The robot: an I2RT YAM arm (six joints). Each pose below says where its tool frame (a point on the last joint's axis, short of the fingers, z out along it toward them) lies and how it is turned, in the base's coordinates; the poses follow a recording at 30 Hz.
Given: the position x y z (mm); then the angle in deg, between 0 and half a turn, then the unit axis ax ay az.
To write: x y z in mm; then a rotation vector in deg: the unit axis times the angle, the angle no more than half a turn. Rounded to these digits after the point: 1 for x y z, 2 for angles.
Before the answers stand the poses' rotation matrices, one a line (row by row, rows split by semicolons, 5 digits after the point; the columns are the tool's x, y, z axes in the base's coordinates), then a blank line. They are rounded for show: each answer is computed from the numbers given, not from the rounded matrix.
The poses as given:
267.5, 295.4, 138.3, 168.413, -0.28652, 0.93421, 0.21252
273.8, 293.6, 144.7, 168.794, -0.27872, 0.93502, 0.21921
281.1, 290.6, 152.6, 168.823, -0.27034, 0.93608, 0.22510
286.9, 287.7, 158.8, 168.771, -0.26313, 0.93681, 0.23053
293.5, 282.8, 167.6, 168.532, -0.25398, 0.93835, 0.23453
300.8, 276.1, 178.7, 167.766, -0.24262, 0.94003, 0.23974
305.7, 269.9, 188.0, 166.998, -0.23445, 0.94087, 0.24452
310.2, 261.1, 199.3, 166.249, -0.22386, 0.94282, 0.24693
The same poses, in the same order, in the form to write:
-0.81711 -0.57257 0.06710; -0.48720 0.74808 0.45058; -0.30818 0.33548 -0.89021
-0.82705 -0.55885 0.06068; -0.47365 0.75092 0.46019; -0.30274 0.35186 -0.88574
-0.83625 -0.54495 0.06090; -0.45769 0.75484 0.46983; -0.30200 0.36502 -0.88065
-0.84371 -0.53318 0.06227; -0.44340 0.75758 0.47903; -0.30258 0.37655 -0.87559
-0.85231 -0.51851 0.06862; -0.42525 0.76337 0.48624; -0.30450 0.38525 -0.87113
-0.86090 -0.50176 0.08419; -0.40016 0.76996 0.49702; -0.31421 0.39420 -0.86364
-0.86584 -0.49054 0.09850; -0.38051 0.77343 0.50698; -0.32487 0.40148 -0.85631
-0.87255 -0.47477 0.11514; -0.35738 0.78101 0.51216; -0.33308 0.40574 -0.85114

267.5, 295.4, 138.3, -48.25, 157.33, 35.79
273.8, 293.6, 144.7, -47.05, 157.83, 37.00
281.1, 290.6, 152.6, -45.64, 158.03, 38.00
286.9, 287.7, 158.8, -44.41, 158.11, 38.91
293.5, 282.8, 167.6, -42.80, 158.14, 39.53
300.8, 276.1, 178.7, -40.70, 157.71, 40.22
305.7, 269.9, 188.0, -39.15, 157.12, 40.83
310.2, 261.1, 199.3, -37.22, 156.74, 41.05

